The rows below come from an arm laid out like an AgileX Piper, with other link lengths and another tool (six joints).
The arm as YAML. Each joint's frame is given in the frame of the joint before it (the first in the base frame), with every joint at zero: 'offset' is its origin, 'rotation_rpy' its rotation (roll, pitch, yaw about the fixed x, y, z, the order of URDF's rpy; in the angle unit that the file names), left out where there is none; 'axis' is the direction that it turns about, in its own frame. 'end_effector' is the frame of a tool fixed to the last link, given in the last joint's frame.
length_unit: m
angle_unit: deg
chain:
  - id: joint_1
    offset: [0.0, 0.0, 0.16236]
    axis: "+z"
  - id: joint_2
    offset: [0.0, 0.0, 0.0]
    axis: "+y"
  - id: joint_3
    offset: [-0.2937, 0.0, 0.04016]
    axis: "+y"
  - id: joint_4
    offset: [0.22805, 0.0, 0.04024]
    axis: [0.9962, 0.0, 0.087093]
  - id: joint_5
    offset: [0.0, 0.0, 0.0]
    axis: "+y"
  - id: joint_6
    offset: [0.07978, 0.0, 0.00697]
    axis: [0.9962, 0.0, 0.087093]
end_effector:
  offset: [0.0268, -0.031, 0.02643]
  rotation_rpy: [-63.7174, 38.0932, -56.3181]
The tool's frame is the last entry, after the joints.
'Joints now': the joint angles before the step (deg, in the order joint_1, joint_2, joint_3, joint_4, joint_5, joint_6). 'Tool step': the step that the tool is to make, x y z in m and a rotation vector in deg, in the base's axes. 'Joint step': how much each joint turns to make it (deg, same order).
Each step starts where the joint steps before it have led.
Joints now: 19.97 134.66 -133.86 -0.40 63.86 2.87
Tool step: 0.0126 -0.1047 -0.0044 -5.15 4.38 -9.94
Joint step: -10.71 0.02 -0.05 -3.28 5.52 -1.35
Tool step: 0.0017 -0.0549 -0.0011 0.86 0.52 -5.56
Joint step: -6.14 -0.02 0.04 1.15 0.37 -0.57
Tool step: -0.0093 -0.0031 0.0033 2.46 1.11 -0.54
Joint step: -0.74 -2.54 3.63 2.53 -0.10 -0.04
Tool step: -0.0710 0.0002 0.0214 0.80 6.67 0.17
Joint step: 0.17 -16.21 22.88 1.09 -0.04 0.00
